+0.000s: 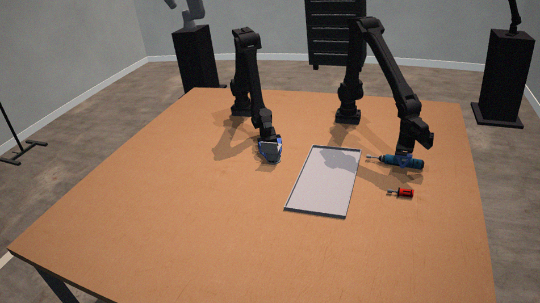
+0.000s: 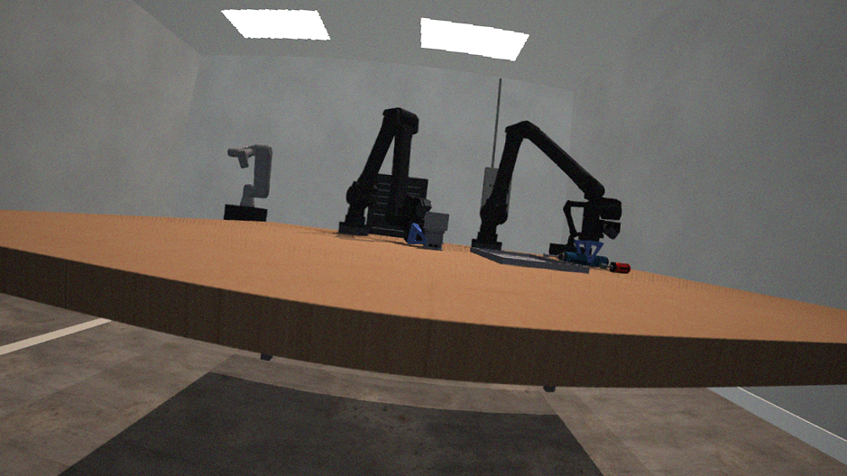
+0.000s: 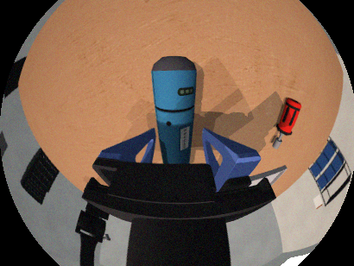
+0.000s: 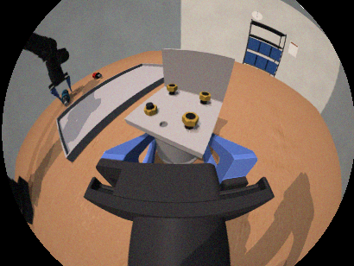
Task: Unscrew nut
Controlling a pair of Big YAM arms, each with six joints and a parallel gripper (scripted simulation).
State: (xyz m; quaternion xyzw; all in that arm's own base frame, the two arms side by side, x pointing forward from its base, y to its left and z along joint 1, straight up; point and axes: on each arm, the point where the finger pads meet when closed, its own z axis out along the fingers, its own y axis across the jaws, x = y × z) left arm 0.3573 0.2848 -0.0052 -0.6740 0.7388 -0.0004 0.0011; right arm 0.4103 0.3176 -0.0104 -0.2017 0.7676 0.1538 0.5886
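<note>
Now: right hand 10 mm below the joint module. Round my right hand: flat grey tray 80 mm ahead, 250 mm to the left, 20 mm below; then red-handled tool 130 mm ahead, 540 mm to the left, 10 mm below; then grey bracket 50 mm above.
</note>
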